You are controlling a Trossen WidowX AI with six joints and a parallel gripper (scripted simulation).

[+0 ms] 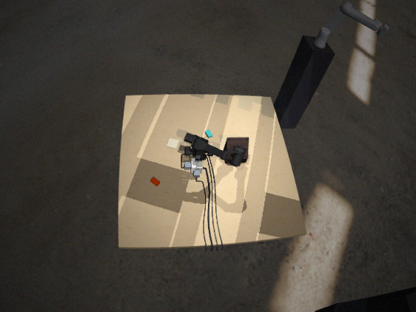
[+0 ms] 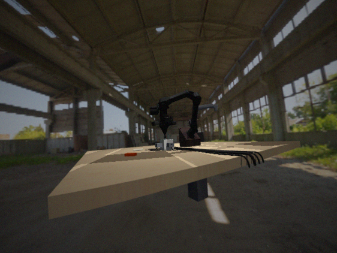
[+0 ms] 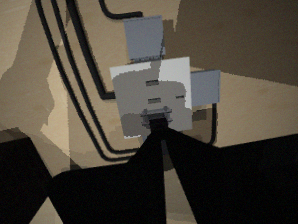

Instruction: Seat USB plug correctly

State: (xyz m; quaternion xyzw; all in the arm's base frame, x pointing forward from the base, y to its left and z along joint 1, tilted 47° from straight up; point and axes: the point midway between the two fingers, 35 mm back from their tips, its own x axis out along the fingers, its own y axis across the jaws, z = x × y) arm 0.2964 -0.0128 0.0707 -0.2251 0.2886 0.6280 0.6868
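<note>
Now: the black USB plug 2 cm below my gripper tip. From my gripper tip the other things lie so: cyan block 27 cm to the right, 14 cm behind, 11 cm below; orange block 30 cm ahead, 11 cm below, 10 cm to the left; cream block 21 cm to the right, 14 cm ahead, 11 cm below.
</note>
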